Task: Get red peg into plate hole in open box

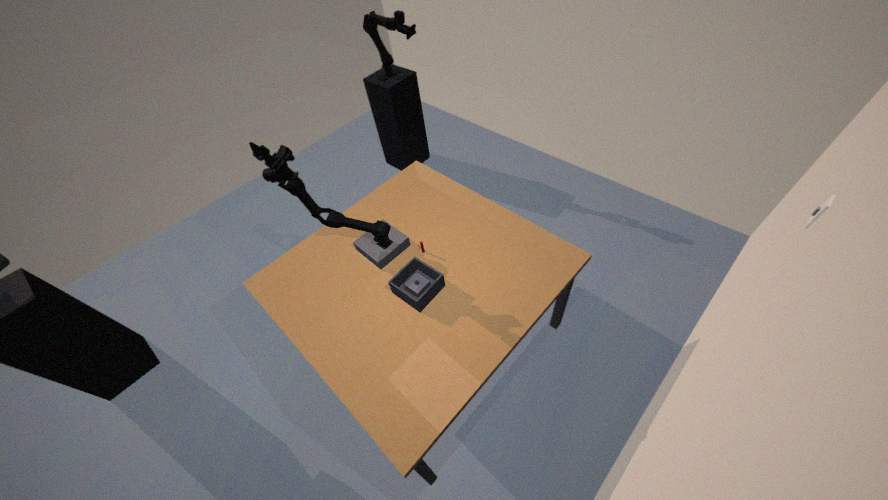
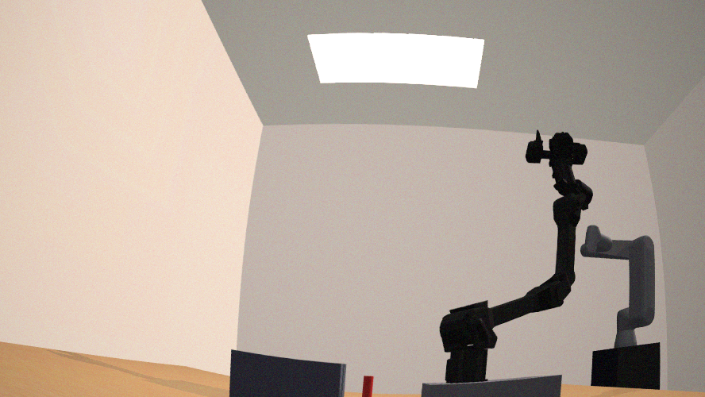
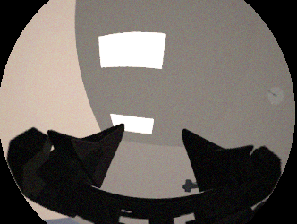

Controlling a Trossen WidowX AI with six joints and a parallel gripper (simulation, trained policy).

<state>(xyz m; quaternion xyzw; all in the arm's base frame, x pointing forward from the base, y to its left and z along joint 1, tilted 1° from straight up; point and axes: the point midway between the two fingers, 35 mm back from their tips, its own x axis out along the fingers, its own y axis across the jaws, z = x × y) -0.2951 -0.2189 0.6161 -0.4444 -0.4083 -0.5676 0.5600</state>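
The red peg lies 46 cm ahead of my gripper tip, 36 cm to the left of it and 67 cm below it. The rest, counted from my gripper tip: grey box (61 cm ahead, 17 cm to the left, 68 cm below); then grey plate (61 cm ahead, 17 cm to the left, 66 cm below).
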